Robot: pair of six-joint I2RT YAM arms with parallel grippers.
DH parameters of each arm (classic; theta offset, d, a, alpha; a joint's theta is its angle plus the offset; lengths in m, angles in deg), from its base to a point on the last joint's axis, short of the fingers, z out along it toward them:
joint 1: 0 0.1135 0.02 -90
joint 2: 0 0 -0.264 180
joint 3: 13.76 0 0.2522 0
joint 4: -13.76 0 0.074 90
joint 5: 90 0 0 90
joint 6: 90 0.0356 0 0
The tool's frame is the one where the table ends.
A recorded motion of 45 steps. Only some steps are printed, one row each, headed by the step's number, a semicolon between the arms.
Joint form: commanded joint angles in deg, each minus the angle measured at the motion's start. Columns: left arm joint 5, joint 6, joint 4, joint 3, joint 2, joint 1; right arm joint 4, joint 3, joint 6, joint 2, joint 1, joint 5.
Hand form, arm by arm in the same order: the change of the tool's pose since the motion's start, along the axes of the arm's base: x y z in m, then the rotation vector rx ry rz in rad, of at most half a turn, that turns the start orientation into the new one. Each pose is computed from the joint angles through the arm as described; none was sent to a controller.
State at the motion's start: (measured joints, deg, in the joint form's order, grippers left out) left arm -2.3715 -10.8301 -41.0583 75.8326 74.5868 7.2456; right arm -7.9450 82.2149 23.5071 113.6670 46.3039 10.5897
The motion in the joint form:
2: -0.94 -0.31 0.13 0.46 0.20 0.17; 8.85 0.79 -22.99 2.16 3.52 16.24
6: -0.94 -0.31 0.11 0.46 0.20 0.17; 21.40 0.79 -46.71 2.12 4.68 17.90
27: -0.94 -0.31 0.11 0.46 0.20 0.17; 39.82 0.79 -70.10 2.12 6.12 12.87
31: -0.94 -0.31 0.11 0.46 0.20 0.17; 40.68 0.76 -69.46 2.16 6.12 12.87
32: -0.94 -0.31 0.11 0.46 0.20 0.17; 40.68 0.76 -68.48 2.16 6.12 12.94
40: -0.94 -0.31 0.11 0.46 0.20 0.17; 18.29 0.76 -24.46 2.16 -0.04 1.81
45: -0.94 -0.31 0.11 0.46 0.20 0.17; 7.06 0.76 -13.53 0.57 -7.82 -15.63
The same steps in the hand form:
2: 0.0008 0.0015 0.0019 0.0071 -0.0062 0.0191; -0.0049 0.0223 0.0034 -0.3166 -0.3508 0.0554
6: 0.0008 0.0015 0.0019 0.0071 -0.0059 0.0190; -0.0052 0.0354 0.0247 -0.4961 -0.6492 0.1979
27: 0.0008 0.0015 0.0019 0.0071 -0.0059 0.0190; -0.0120 0.0505 0.0578 -0.5826 -1.0370 0.3131
31: 0.0008 0.0015 0.0019 0.0071 -0.0059 0.0190; -0.0120 0.0506 0.0589 -0.5647 -1.0420 0.3011
32: 0.0008 0.0015 0.0019 0.0071 -0.0059 0.0190; -0.0120 0.0506 0.0589 -0.5502 -1.0351 0.2941
40: 0.0008 0.0015 0.0019 0.0071 -0.0059 0.0190; 0.0172 0.0159 0.0175 -0.1110 -0.4132 0.1881
45: 0.0008 0.0015 0.0019 0.0071 -0.0059 0.0190; 0.0434 -0.0315 0.0107 0.0519 -0.1060 0.2225

